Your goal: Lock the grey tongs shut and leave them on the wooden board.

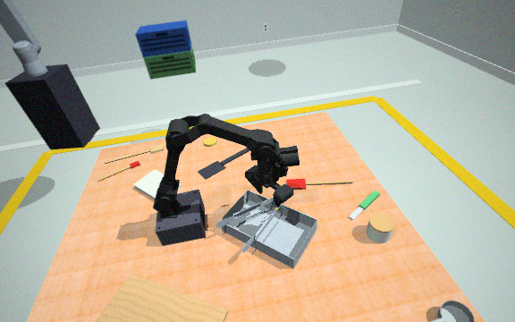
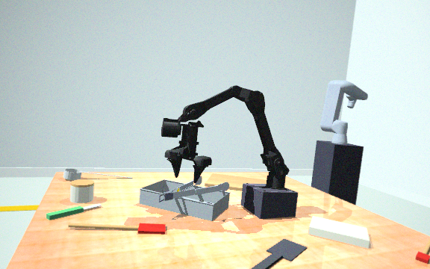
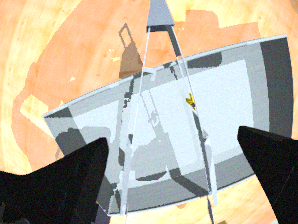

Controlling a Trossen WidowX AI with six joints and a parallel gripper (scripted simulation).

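Now: the roasting tin 8 cm below my gripper tip, 5 cm to the right of it and 1 cm behind it. Round my gripper tip: red-headed stick 18 cm to the left, 18 cm ahead, 11 cm below; black spatula 37 cm to the left, 21 cm behind, 11 cm below; green-handled knife 36 cm ahead, 11 cm below, 4 cm to the left.
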